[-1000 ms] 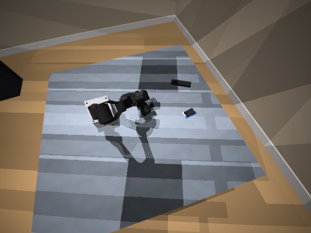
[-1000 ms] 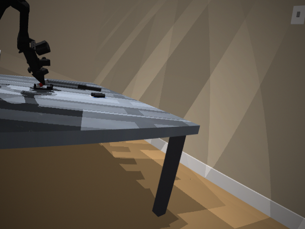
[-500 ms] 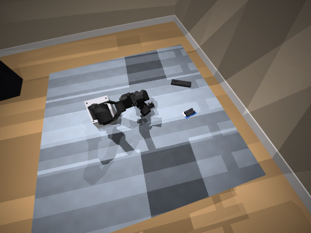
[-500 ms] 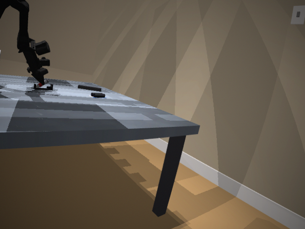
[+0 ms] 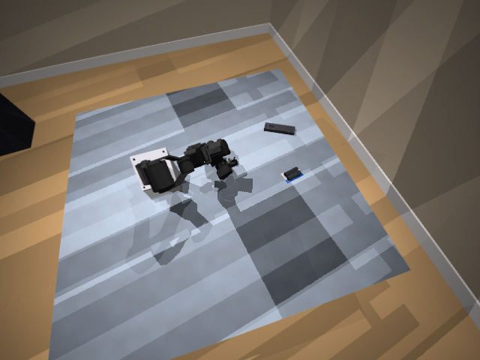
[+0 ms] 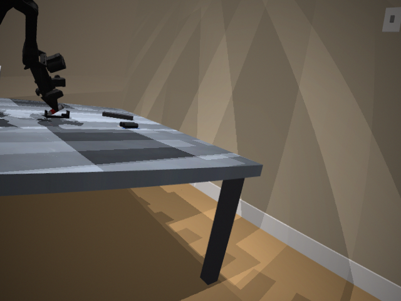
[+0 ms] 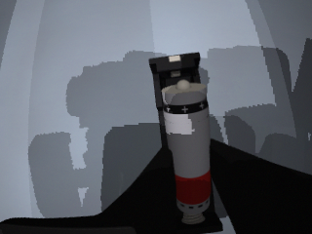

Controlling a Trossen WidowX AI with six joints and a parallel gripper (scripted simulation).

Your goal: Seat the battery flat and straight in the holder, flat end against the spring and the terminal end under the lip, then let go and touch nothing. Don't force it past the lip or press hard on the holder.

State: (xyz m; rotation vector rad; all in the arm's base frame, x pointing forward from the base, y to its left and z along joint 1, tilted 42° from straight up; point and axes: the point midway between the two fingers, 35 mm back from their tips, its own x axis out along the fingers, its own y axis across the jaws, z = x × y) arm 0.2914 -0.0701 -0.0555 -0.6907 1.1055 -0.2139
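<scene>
Right now the grey battery is 10 mm above my gripper tip. Also, from my gripper tip: long dark bar (340 mm ahead, 120 mm to the left, 10 mm below).
</scene>
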